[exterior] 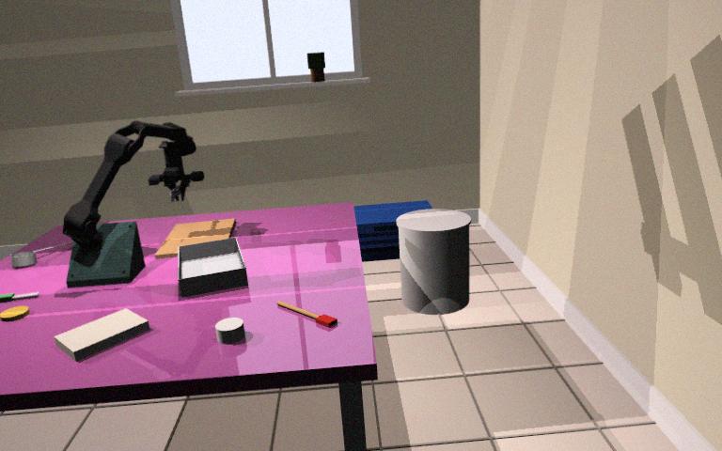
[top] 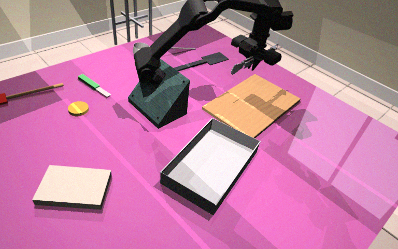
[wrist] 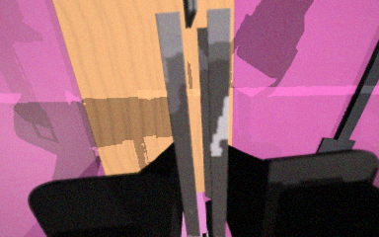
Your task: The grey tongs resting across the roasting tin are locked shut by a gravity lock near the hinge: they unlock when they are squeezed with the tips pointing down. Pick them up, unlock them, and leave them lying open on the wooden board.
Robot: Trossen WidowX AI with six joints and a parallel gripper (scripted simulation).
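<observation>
The wooden board is 15 cm below my gripper tip, 4 cm ahead of it and 1 cm to the left of it. Round my gripper tip: black spatula 32 cm behind, 15 cm below, 6 cm to the left; then roasting tin 35 cm to the right, 17 cm ahead, 13 cm below; then green-handled tool 44 cm to the right, 41 cm behind, 15 cm below.
</observation>
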